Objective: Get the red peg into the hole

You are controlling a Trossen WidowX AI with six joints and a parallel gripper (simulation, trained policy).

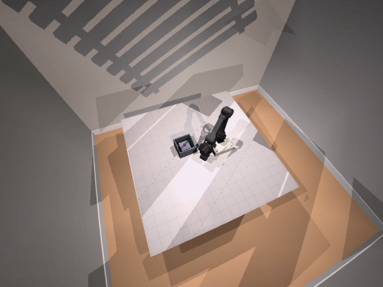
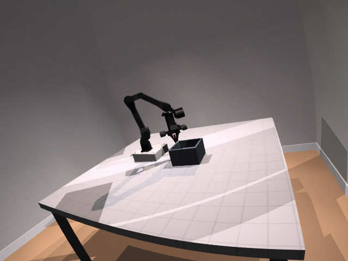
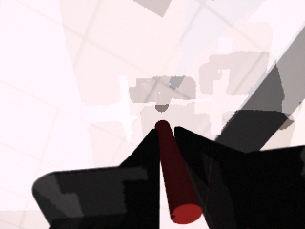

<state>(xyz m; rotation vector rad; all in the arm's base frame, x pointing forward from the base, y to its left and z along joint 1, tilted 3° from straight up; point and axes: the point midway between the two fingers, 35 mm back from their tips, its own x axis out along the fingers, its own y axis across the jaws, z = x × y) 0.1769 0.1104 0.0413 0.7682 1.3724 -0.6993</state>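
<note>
My gripper tip is now 150 mm short of the pale plate, 170 mm to the left of it and 10 mm above it. The rest, counted from my gripper tip: dark box (150 mm ahead, 170 mm to the right, 30 mm below); red peg (10 mm to the left, 20 mm above).
</note>
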